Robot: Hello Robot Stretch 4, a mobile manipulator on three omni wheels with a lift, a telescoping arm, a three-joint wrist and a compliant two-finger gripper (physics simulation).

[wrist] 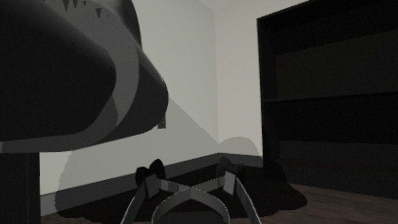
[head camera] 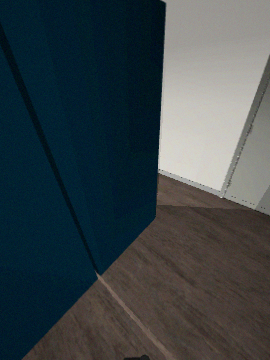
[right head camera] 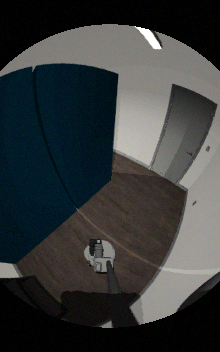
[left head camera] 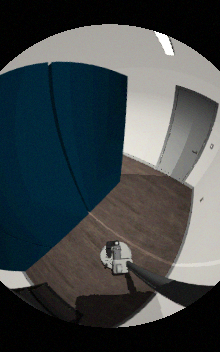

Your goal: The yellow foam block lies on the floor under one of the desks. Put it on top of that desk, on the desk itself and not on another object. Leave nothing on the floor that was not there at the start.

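Places are measured from the robot's base along level axes (x ahead, y up, z right), in millimetres.
Where they show: gripper, fingertip midpoint: (wrist: 191,170) (right head camera: 91,264) (left head camera: 109,266).
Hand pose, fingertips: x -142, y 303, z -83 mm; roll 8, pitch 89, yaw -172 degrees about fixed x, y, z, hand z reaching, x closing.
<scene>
After its pixels a point has its place.
My gripper (wrist: 191,170) {y 303, x -142, z -83 mm} is open and empty in the wrist view, its two dark fingertips standing apart low in the picture, with a dark shadow on the floor and wall behind them. The yellow foam block does not show in any of the views. No desk can be made out in them either.
A tall dark blue partition (head camera: 75,150) {y 1220, x 816, z -325 mm} (left head camera: 90,125) {y 1291, x 952, z -210 mm} (right head camera: 75,125) {y 1273, x 956, z -206 mm} stands on the left. Beyond its end are a white wall and a grey door (left head camera: 187,130) {y 1232, x 1541, z 1511 mm} (right head camera: 185,132) {y 1226, x 1500, z 1557 mm}. In the wrist view, a black shelf unit (wrist: 262,90) {y 546, x -1223, z -537 mm} stands at the right, near a room corner.
</scene>
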